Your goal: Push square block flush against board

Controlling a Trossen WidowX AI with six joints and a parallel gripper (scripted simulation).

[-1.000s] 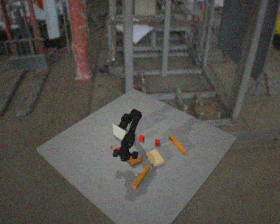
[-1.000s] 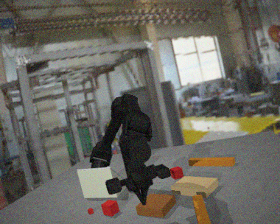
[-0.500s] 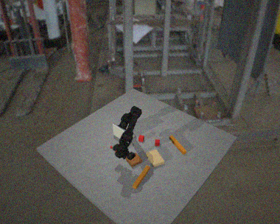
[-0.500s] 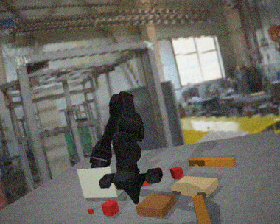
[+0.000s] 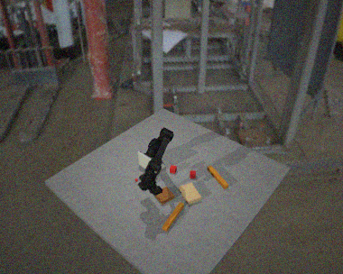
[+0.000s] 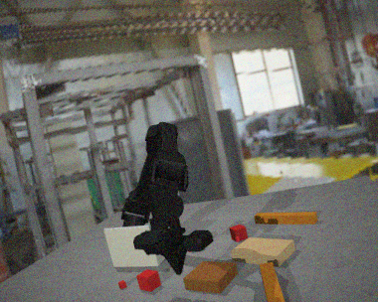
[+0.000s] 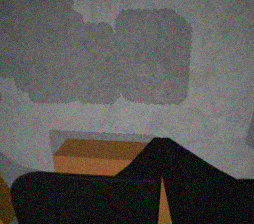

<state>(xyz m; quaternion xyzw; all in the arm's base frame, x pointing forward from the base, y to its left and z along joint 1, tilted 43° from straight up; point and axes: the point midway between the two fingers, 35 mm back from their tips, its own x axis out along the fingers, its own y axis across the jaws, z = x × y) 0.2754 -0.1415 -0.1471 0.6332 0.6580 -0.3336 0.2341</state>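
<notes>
Right now my gripper tip is 70 mm to the right of the brown block, 50 mm above it and 40 mm short of it. From my gripper tip the other things lie so: tan block (210 mm to the left, 140 mm ahead, 50 mm below); then red piece (200 mm behind, 50 mm below, 20 mm to the left).
</notes>
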